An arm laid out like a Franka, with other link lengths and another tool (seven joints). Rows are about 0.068 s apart.
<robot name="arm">
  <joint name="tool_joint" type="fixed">
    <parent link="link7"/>
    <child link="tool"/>
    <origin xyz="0.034 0.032 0.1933" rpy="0.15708 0 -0.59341"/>
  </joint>
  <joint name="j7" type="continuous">
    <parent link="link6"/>
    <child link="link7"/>
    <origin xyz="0.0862 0 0" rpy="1.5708 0 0"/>
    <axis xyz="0 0 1"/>
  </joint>
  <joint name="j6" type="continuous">
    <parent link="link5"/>
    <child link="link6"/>
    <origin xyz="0 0 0" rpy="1.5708 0 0"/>
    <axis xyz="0 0 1"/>
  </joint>
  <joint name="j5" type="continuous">
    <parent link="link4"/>
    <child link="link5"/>
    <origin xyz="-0.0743 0.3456 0" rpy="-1.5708 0 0"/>
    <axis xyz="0 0 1"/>
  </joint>
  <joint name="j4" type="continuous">
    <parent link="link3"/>
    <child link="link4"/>
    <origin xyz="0.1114 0 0" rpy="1.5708 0 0"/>
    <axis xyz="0 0 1"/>
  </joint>
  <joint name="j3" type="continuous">
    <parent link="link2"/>
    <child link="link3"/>
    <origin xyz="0 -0.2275 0" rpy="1.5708 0 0"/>
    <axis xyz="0 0 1"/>
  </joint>
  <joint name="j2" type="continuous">
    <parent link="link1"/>
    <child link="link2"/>
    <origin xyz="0 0 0" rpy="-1.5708 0 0"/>
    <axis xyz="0 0 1"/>
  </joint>
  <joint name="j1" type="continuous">
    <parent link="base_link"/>
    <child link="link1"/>
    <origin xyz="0 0 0.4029" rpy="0 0 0"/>
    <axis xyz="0 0 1"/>
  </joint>
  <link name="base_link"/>
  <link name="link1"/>
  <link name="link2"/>
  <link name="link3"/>
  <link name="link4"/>
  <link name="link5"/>
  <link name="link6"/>
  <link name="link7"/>
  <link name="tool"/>
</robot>
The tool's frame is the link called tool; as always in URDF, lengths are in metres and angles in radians. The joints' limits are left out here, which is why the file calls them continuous.
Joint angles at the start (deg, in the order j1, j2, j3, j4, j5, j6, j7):
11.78 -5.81 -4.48 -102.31 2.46 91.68 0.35
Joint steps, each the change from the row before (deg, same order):
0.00 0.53 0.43 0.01 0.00 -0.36 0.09
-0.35 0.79 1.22 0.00 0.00 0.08 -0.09
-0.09 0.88 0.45 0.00 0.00 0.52 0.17
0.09 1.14 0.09 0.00 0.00 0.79 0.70
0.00 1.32 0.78 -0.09 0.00 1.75 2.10
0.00 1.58 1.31 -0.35 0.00 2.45 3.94
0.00 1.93 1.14 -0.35 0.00 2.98 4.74
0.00 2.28 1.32 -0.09 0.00 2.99 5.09
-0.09 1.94 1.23 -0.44 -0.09 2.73 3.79
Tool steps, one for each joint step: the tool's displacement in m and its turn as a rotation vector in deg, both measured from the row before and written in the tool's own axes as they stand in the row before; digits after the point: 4 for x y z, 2 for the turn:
0.0021 -0.0023 0.0062 0.40 -0.85 -0.17
0.0062 -0.0043 0.0082 0.21 -0.88 -0.77
0.0046 0.0006 0.0072 0.11 -0.39 -0.08
0.0042 0.0031 0.0087 0.13 -0.24 0.62
0.0091 0.0005 0.0099 -0.30 0.39 1.35
0.0117 -0.0024 0.0140 -0.39 0.74 2.64
0.0113 -0.0007 0.0165 -0.35 1.13 3.57
0.0116 -0.0032 0.0188 -0.19 1.13 3.74
0.0083 -0.0037 0.0191 -0.07 0.72 2.65

